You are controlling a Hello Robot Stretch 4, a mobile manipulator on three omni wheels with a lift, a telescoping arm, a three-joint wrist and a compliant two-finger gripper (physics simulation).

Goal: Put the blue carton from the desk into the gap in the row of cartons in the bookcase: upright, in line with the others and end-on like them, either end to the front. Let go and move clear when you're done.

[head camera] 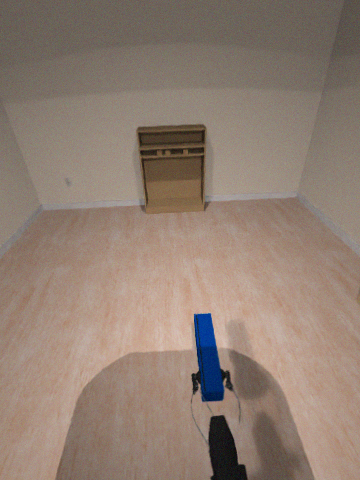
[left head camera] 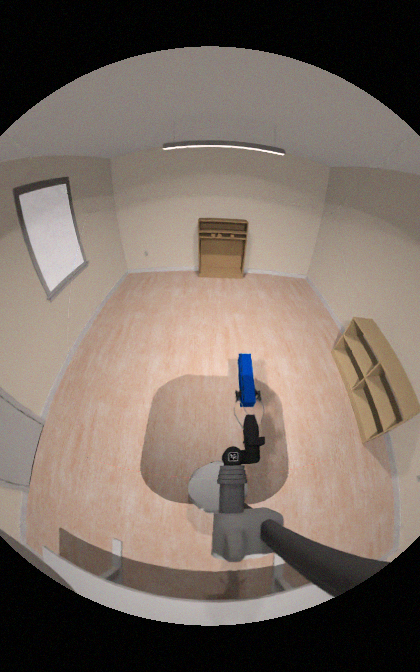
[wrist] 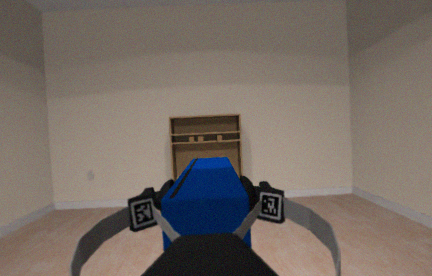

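The blue carton [head camera: 207,350] [left head camera: 246,377] [wrist: 206,210] is held end-on, its long side pointing forward, high above the floor. My gripper [head camera: 212,381] [left head camera: 248,396] [wrist: 206,197] is shut on it, with one finger pad on each side of its near part. The bookcase [head camera: 172,206] [left head camera: 221,274] [wrist: 240,150] stands far ahead against the back wall. On its narrow middle shelf stand small tan cartons, two close together at the left and one [head camera: 185,151] [left head camera: 232,236] [wrist: 219,138] apart to the right, with a gap between. They are too small to tell more.
A low tan shelf unit [left head camera: 361,320] with open compartments stands at the right wall in the left head view. A white desk [left head camera: 165,592] with a see-through part lies at the bottom edge, behind the robot's arm. A window [left head camera: 52,235] is in the left wall.
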